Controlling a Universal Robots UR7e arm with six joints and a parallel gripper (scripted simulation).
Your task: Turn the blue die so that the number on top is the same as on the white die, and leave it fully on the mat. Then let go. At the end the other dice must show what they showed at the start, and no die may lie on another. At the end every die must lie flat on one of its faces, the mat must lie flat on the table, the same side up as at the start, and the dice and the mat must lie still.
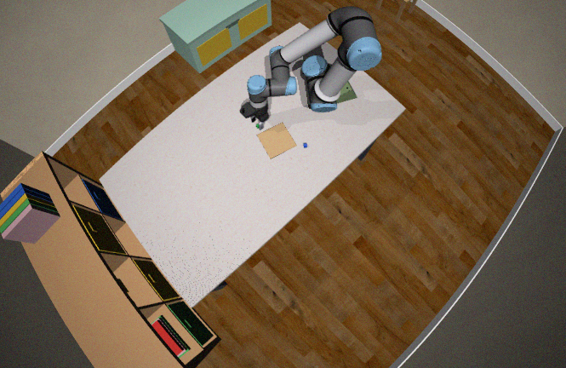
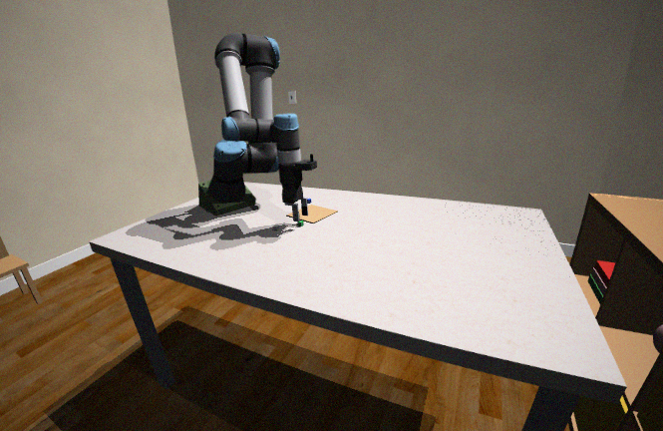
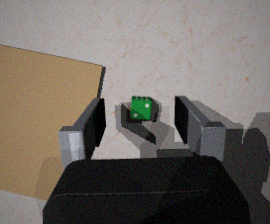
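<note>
My hand is 4 cm above the green die. Round my hand: blue die (8 cm behind, 23 cm to the left, 4 cm below); white die (7 cm behind, 6 cm to the right, 4 cm below); tan mat (1 cm behind, 11 cm to the left, 4 cm below).
</note>
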